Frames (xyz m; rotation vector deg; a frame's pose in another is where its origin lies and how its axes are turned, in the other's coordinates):
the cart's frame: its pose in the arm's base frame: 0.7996 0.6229 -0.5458 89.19 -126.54 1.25
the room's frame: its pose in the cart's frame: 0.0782 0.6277 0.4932 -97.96 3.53 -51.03
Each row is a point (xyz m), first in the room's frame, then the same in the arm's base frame.
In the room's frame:
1: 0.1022 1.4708 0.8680
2: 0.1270 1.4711 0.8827
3: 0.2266 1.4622 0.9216
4: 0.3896 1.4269 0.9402
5: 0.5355 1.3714 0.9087
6: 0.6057 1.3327 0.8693
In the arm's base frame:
1: 0.0263 -0.0037 0.7600
2: 0.0150 -0.0302 0.7587
3: -0.0179 -0.1298 0.7362
4: -0.0429 -0.2781 0.6617
5: -0.0353 -0.3946 0.5534
6: -0.0166 -0.4425 0.4804

